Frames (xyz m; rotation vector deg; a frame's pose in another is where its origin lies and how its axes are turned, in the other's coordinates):
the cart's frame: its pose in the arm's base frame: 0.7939 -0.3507 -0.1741 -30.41 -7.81 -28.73
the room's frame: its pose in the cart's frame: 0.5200 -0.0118 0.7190 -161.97 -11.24 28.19
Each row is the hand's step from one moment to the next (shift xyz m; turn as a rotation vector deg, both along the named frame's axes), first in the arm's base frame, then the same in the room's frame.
Working: the arm's base frame: its pose in the room's frame: -1.1403 0.1821 0.7675 -165.03 35.87 13.31

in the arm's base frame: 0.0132 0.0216 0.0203 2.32 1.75 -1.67
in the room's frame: 0.0004 -0.0202 -0.0254 1.53 -2.83 0.92
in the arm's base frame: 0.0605 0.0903 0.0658 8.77 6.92 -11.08
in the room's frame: 0.0087 -0.0907 -0.0886 6.20 -12.00 8.07
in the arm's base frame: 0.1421 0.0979 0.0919 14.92 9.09 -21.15
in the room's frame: 0.0759 -0.1241 -0.1306 11.95 -18.50 16.36
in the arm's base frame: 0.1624 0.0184 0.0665 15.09 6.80 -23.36
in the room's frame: 0.1307 -0.0664 -0.0982 13.32 -16.99 18.81
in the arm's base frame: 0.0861 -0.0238 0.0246 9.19 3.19 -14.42
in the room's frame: 0.0847 -0.0075 -0.0368 8.54 -9.54 11.78
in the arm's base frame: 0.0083 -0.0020 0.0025 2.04 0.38 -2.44
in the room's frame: 0.0080 -0.0010 -0.0037 1.95 -1.66 1.92
